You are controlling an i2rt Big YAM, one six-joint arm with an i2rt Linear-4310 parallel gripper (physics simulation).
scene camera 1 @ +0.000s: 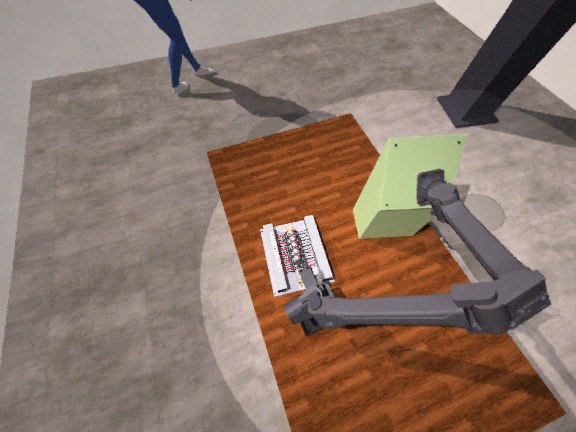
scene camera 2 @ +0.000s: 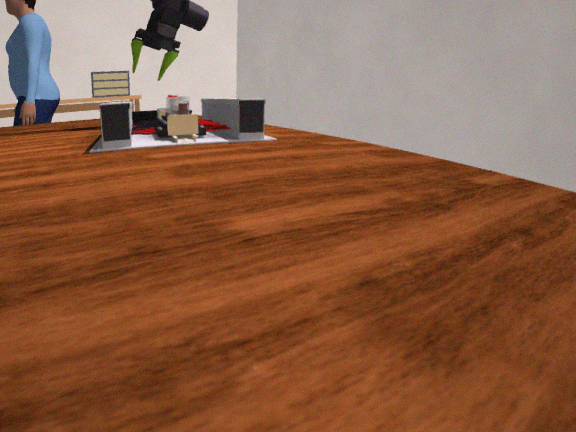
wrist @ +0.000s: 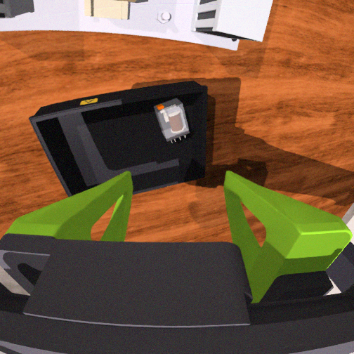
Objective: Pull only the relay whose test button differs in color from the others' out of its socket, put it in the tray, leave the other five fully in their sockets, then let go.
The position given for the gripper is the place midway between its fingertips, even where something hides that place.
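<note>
The robot's gripper (scene camera 2: 146, 76) is visible in the scene, and the wrist view shows it too, the gripper (wrist: 177, 178).
</note>
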